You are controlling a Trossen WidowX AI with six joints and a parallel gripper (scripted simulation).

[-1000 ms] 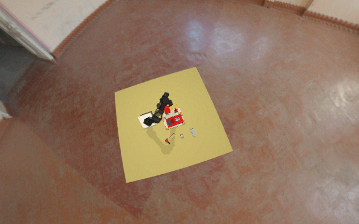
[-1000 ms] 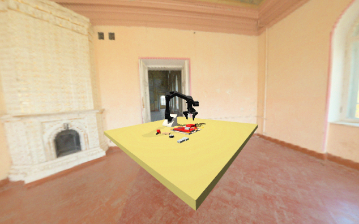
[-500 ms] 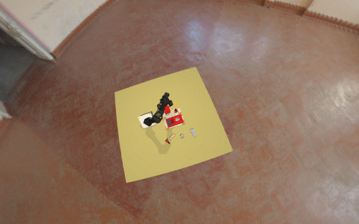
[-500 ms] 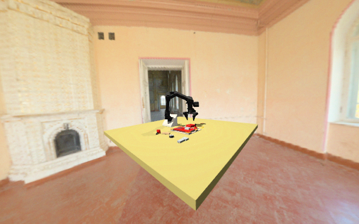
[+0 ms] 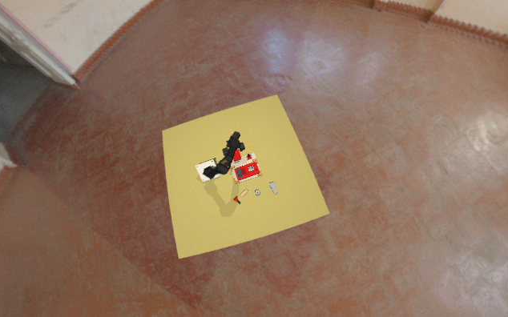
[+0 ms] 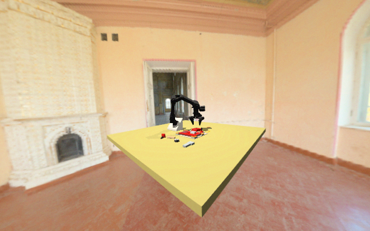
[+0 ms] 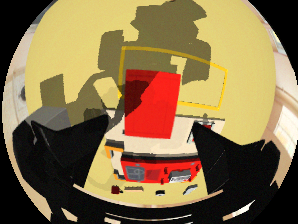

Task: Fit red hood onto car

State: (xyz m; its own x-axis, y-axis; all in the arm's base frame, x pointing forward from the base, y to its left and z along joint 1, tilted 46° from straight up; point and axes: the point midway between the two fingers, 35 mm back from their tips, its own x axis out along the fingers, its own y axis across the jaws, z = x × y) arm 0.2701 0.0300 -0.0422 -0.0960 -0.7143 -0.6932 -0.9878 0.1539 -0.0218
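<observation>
My gripper tip is now 50 mm above the red hood.
</observation>
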